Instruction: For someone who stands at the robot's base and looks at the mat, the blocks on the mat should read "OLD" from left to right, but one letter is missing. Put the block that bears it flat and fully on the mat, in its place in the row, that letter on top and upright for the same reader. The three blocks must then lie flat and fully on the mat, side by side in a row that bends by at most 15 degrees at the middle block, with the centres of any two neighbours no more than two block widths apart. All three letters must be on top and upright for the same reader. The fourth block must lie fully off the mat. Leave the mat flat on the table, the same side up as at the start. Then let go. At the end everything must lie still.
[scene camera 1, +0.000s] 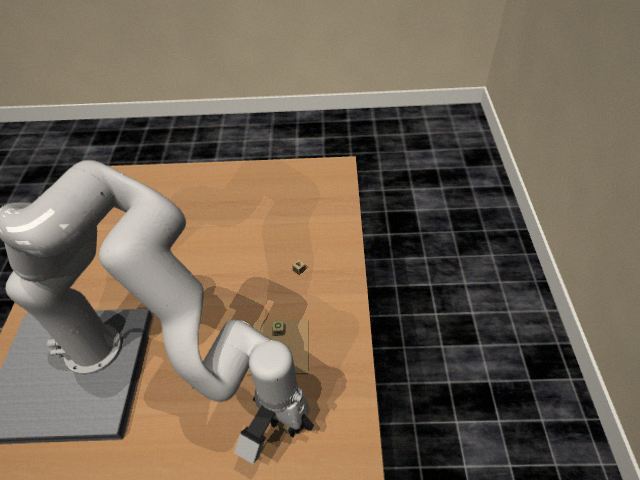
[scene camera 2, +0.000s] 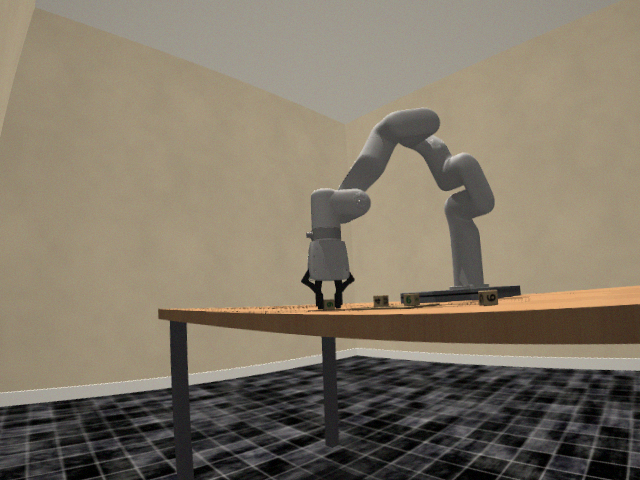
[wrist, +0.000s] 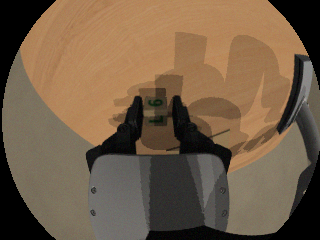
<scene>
my gripper: scene camera 1 285, 425; scene camera 2; wrist
same spot on my gripper: (wrist: 185, 131) = (scene camera 2: 335, 287)
</scene>
